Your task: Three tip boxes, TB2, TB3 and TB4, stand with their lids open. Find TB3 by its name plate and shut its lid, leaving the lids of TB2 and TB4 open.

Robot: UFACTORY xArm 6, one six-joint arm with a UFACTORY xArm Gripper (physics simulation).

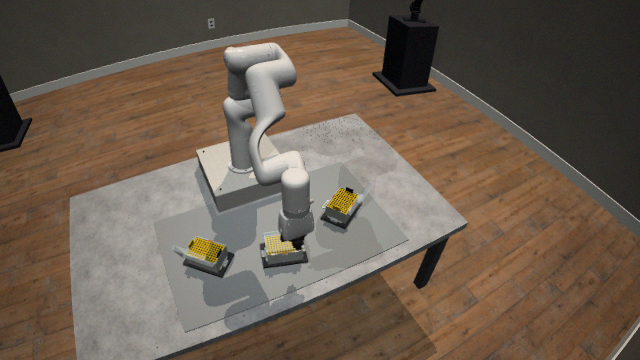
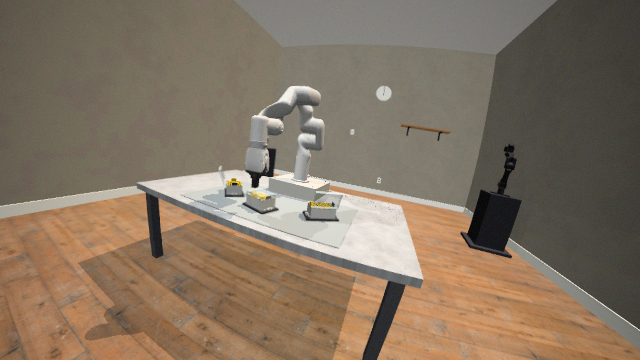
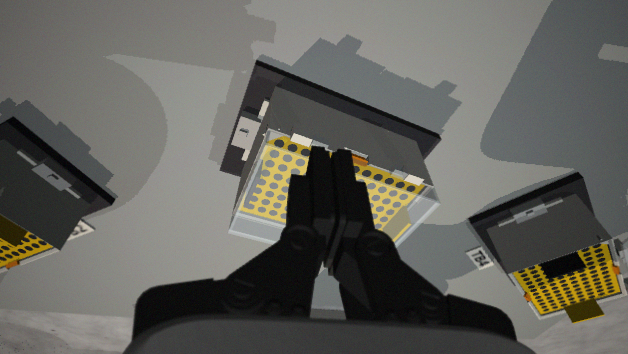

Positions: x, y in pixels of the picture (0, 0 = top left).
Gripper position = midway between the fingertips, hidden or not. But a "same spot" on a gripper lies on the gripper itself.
Labels:
The gripper shows in image 1, in image 2 and in image 3 (324, 173). The same spot on the gripper: (image 2: 255, 176) is (image 1: 302, 238). The same spot on a grey mat: (image 2: 290, 219) is (image 3: 82, 85).

